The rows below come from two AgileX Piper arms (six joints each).
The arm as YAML. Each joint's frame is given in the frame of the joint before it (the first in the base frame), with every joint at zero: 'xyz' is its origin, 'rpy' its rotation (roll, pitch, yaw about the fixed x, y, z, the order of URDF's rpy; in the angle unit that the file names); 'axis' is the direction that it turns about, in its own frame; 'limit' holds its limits. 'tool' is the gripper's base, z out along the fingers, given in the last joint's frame.
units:
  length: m
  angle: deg
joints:
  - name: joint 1
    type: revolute
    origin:
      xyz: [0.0, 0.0, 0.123]
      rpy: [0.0, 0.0, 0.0]
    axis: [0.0, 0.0, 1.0]
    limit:
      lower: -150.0
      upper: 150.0
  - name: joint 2
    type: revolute
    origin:
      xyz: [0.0, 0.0, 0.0]
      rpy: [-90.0, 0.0, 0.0]
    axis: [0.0, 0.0, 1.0]
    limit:
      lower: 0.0
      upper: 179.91
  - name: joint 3
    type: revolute
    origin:
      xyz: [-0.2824, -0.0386, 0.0]
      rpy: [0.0, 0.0, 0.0]
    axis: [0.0, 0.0, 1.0]
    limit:
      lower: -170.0
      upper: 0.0
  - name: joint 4
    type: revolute
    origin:
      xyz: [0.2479, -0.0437, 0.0]
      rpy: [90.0, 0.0, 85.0]
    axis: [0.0, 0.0, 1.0]
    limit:
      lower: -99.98
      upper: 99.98
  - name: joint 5
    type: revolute
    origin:
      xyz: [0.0, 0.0, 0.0]
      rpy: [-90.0, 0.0, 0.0]
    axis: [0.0, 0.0, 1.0]
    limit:
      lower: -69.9
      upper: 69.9
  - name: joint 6
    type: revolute
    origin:
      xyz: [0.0, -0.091, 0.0]
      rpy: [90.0, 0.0, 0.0]
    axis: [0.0, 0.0, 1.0]
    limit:
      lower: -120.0
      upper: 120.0
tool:
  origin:
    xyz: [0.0, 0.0, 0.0]
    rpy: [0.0, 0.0, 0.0]
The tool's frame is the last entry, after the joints.
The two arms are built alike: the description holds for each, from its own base.
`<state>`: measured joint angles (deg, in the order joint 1, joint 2, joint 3, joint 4, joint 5, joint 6); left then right.
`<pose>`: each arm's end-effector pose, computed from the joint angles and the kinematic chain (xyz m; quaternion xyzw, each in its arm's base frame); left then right.
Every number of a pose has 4 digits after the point. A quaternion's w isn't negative.
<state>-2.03 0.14 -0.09 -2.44 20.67 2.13 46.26 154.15 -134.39 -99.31 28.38 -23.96</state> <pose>0.0531 -0.0033 0.1811 0.0176 0.7969 -0.0175 0.6036 0.4445 0.4027 0.1551 -0.7271 0.2149 -0.5379 0.3684</pose>
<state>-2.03 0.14 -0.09 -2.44 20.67 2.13 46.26 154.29 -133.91 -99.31 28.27 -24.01</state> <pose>0.0531 -0.0033 0.1811 0.0176 0.7969 -0.0175 0.6036 0.4441 0.4026 0.1508 -0.7310 0.2133 -0.5357 0.3650</pose>
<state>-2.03 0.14 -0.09 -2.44 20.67 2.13 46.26 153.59 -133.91 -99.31 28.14 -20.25</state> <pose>0.0531 -0.0033 0.1811 0.0176 0.7969 -0.0175 0.6036 0.4438 0.4025 0.1581 -0.7201 0.2373 -0.5247 0.3871</pose>
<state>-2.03 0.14 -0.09 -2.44 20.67 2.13 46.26 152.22 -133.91 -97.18 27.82 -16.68</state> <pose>0.0531 -0.0033 0.1811 0.0176 0.7969 -0.0175 0.6036 0.4428 0.4018 0.1707 -0.7060 0.2739 -0.5036 0.4159</pose>
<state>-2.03 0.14 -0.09 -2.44 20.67 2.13 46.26 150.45 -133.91 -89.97 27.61 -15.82</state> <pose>0.0531 -0.0033 0.1811 0.0176 0.7969 -0.0175 0.6036 0.4410 0.3998 0.1839 -0.6936 0.3281 -0.4653 0.4413</pose>
